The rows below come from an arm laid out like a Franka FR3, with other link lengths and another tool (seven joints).
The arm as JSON. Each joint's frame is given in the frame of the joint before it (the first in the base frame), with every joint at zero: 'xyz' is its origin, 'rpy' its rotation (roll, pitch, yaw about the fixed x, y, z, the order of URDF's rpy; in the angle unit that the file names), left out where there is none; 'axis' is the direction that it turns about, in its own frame. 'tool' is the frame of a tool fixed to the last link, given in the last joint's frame.
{
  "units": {
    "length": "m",
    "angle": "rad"
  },
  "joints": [
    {
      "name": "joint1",
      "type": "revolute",
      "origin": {
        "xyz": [
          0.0,
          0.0,
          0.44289
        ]
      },
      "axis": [
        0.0,
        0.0,
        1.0
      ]
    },
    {
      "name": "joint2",
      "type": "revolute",
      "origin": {
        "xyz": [
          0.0,
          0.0,
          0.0
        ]
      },
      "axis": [
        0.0,
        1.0,
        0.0
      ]
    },
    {
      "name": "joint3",
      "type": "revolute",
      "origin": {
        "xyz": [
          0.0,
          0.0,
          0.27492
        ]
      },
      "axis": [
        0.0,
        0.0,
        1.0
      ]
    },
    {
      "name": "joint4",
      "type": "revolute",
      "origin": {
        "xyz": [
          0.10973,
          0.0,
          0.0
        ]
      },
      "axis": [
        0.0,
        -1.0,
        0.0
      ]
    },
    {
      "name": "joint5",
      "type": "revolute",
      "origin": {
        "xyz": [
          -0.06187,
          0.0,
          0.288
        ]
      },
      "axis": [
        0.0,
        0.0,
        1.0
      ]
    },
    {
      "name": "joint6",
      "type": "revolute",
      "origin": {
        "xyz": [
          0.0,
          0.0,
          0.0
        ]
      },
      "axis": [
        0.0,
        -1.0,
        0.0
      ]
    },
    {
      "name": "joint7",
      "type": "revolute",
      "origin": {
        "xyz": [
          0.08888,
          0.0,
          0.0
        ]
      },
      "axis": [
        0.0,
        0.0,
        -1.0
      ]
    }
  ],
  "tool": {
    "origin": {
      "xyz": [
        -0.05,
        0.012,
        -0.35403
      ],
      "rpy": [
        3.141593,
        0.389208,
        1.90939
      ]
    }
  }
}
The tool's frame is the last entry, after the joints.
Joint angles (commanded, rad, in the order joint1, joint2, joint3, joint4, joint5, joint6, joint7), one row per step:
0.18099 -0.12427 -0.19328 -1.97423 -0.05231 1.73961 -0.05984
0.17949 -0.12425 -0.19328 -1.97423 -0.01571 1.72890 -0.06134
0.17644 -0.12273 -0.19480 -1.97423 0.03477 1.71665 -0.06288
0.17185 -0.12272 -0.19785 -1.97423 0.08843 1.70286 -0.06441
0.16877 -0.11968 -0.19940 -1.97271 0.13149 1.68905 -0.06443
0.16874 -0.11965 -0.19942 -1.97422 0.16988 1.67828 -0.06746
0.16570 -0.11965 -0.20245 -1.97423 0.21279 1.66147 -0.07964
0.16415 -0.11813 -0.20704 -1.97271 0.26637 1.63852 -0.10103
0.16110 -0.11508 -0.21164 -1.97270 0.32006 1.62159 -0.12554
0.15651 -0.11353 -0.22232 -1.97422 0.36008 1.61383 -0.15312
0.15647 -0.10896 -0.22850 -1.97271 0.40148 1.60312 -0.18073
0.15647 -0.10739 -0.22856 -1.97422 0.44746 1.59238 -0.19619
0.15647 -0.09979 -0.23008 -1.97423 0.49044 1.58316 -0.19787
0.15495 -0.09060 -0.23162 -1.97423 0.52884 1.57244 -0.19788
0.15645 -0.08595 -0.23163 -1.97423 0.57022 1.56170 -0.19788
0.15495 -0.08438 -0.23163 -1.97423 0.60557 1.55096 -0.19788
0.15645 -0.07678 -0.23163 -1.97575 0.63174 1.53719 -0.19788
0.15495 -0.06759 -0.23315 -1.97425 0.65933 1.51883 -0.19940
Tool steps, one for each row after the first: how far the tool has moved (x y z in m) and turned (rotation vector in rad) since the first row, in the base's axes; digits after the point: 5 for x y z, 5 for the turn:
-0.00372 0.01194 0.00024 0.03536 0.01058 -0.01027
-0.00777 0.02762 0.00078 0.08418 0.02388 -0.02693
-0.01167 0.04343 0.00293 0.13687 0.03671 -0.04679
-0.01513 0.05671 0.00481 0.17856 0.05102 -0.06191
-0.01851 0.06986 0.00718 0.21651 0.06242 -0.06799
-0.02285 0.08210 0.01099 0.26122 0.07639 -0.07100
-0.02825 0.09755 0.01656 0.31847 0.09391 -0.06610
-0.03157 0.11206 0.02193 0.37638 0.10596 -0.06003
-0.03154 0.11903 0.02603 0.42244 0.10610 -0.05633
-0.03216 0.12928 0.03060 0.46873 0.10898 -0.04351
-0.03367 0.14345 0.03688 0.51734 0.11412 -0.03726
-0.03405 0.15638 0.04176 0.55973 0.12469 -0.04659
-0.03481 0.16726 0.04597 0.59750 0.13844 -0.05810
-0.03561 0.18028 0.05279 0.63853 0.14863 -0.06435
-0.03611 0.19029 0.06002 0.67455 0.15553 -0.07092
-0.03949 0.19864 0.06353 0.70096 0.17452 -0.07418
-0.04240 0.20575 0.06817 0.73005 0.19403 -0.07868

